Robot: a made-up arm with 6 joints.
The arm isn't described. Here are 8 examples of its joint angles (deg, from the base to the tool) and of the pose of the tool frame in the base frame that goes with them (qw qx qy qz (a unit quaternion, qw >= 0); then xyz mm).
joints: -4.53 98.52 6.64 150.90 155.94 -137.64
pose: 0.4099 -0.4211 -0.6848 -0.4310 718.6 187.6 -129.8
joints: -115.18 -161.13 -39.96 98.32 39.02 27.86
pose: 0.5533 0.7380 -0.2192 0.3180 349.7 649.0 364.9
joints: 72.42 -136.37 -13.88 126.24 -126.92 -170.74
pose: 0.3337 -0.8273 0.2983 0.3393 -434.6 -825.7 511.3
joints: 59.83 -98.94 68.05 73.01 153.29 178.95
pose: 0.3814 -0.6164 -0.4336 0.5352 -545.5 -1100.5 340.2
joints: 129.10 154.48 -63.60 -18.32 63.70 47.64
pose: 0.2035 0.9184 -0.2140 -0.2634 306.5 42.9 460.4
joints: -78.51 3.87 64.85 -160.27 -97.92 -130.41
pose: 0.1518 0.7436 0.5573 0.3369 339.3 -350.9 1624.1
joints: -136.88 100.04 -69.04 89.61 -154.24 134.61
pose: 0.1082 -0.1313 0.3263 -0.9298 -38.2 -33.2 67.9
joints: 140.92 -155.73 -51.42 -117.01 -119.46 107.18
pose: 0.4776 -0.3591 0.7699 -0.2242 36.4 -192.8 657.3
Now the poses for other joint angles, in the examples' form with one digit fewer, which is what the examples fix.
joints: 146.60 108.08 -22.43 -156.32 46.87 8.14
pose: 0.970 -0.194 0.070 -0.130 -216 -164 -6
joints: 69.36 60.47 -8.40 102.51 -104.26 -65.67
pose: 0.663 -0.722 -0.018 -0.195 290 942 392
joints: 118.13 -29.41 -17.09 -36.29 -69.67 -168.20
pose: 0.295 0.224 0.861 -0.349 44 394 1040
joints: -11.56 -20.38 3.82 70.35 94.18 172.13
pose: 0.508 0.486 0.330 0.630 206 -138 1597
